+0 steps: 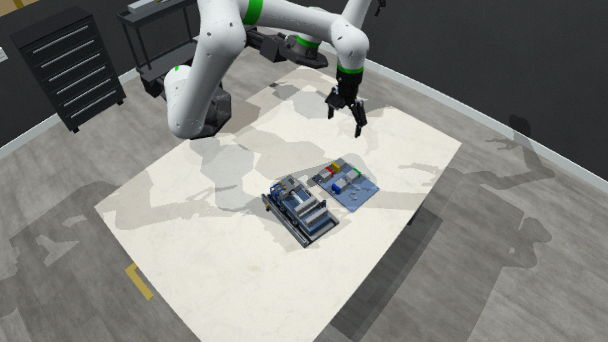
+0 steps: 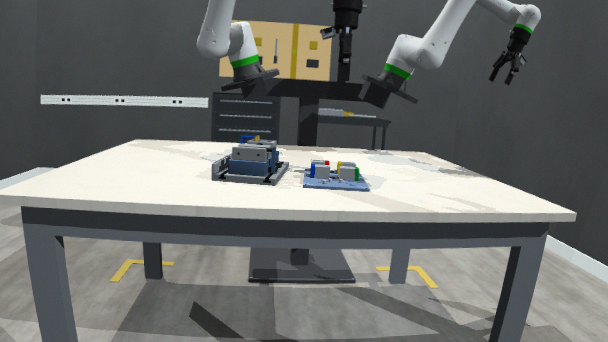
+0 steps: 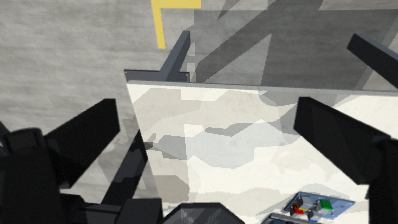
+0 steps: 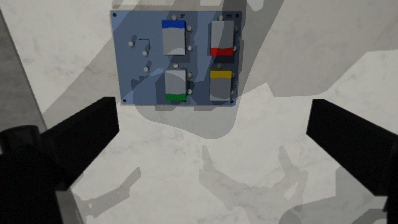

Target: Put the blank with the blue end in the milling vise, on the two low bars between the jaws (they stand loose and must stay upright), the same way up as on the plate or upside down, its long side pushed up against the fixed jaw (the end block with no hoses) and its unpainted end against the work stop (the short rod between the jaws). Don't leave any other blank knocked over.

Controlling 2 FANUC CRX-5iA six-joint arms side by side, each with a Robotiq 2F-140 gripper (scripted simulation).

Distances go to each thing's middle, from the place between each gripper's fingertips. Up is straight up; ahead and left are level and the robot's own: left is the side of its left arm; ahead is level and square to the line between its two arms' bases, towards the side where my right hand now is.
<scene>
I see my right gripper (image 2: pixel 342 81) 6 cm short of the blue-ended blank (image 4: pixel 173 31), 6 cm to the left of it and 29 cm above it. The rest, counted from my right hand: blue plate (image 1: pixel 367 189): 6 cm ahead, 1 cm to the right, 32 cm below; red-ended blank (image 4: pixel 221 41): 3 cm behind, 5 cm to the right, 29 cm below.
Now: the red-ended blank 48 cm ahead of my left hand, 91 cm to the right of it and 39 cm below it. The rest, counted from my left hand: blue plate (57 cm ahead, 87 cm to the right, 41 cm below); then blue-ended blank (57 cm ahead, 91 cm to the right, 39 cm below).
</scene>
